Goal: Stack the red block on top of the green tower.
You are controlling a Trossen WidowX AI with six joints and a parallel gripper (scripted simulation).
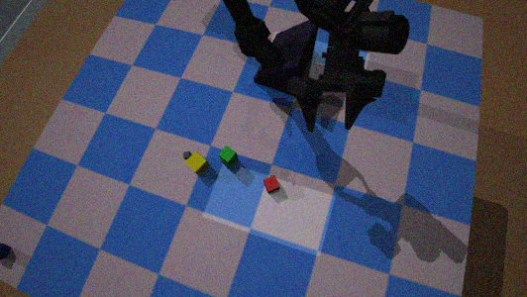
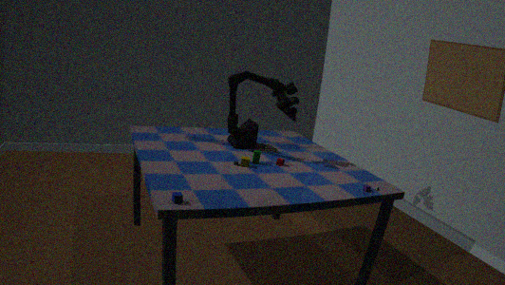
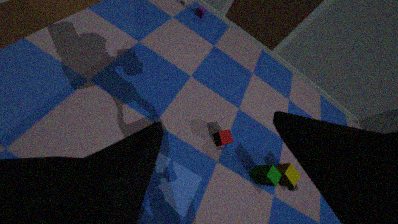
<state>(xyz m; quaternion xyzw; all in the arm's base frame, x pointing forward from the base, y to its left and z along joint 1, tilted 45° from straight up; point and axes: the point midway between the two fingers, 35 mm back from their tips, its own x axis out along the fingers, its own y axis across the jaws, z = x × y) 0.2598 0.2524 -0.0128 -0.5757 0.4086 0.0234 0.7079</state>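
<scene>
Right now my gripper tip is 220 mm above the red block, 100 mm to the left of it and 90 mm short of it. Also, from my gripper tip: yellow block 310 mm to the right, 220 mm below, 90 mm ahead; small blue object 780 mm to the right, 500 mm ahead, 220 mm below; small grey piece 350 mm to the right, 230 mm below, 80 mm ahead.
</scene>
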